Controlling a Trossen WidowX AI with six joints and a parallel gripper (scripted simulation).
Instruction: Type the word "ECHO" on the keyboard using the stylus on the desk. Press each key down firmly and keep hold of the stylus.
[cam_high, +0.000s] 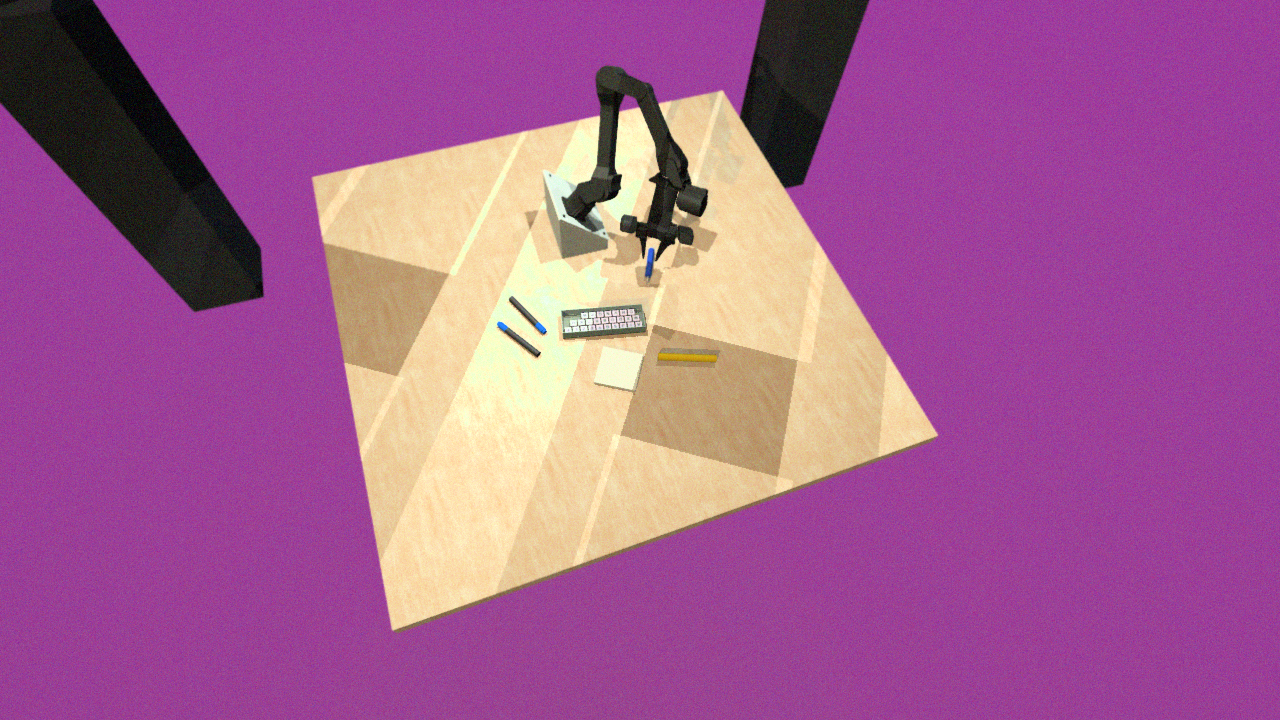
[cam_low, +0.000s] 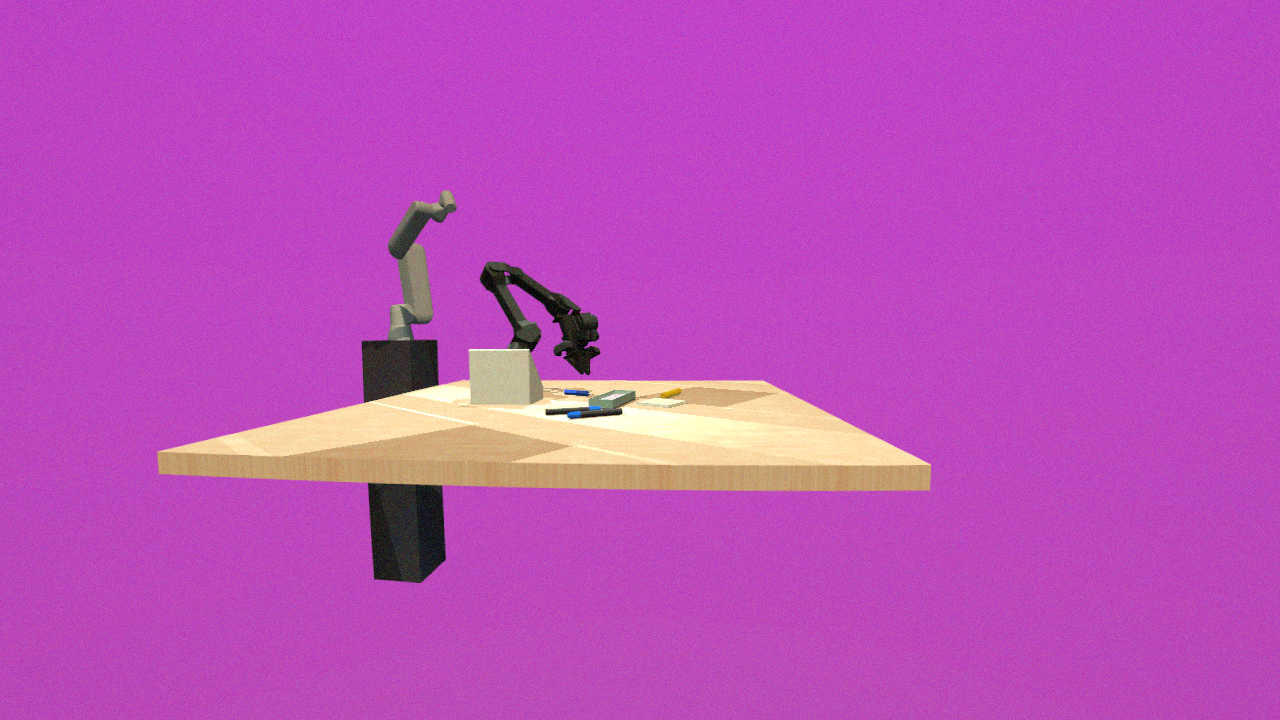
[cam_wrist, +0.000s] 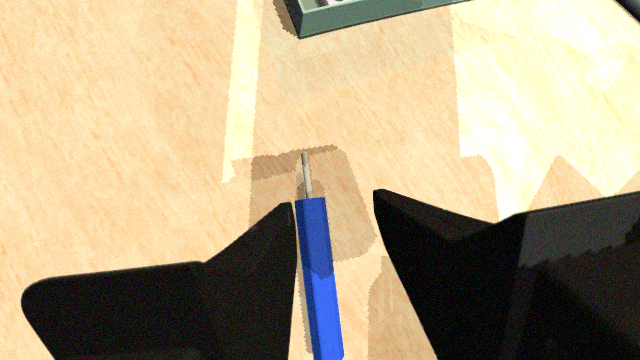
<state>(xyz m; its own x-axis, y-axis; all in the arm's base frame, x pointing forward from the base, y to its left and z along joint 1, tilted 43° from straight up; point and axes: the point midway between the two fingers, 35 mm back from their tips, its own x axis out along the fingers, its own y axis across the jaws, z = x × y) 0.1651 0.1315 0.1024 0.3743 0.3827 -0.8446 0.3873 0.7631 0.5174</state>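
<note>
Now: gripper tip 6 cm above the stylus and 1 cm past it. Also, from my gripper tip: stylus tip (6 cm below, 2 cm ahead, 1 cm to the right); then notepad (25 cm ahead, 16 cm to the right, 7 cm below); then yellow pencil (27 cm ahead, 6 cm below, 1 cm to the left).
</note>
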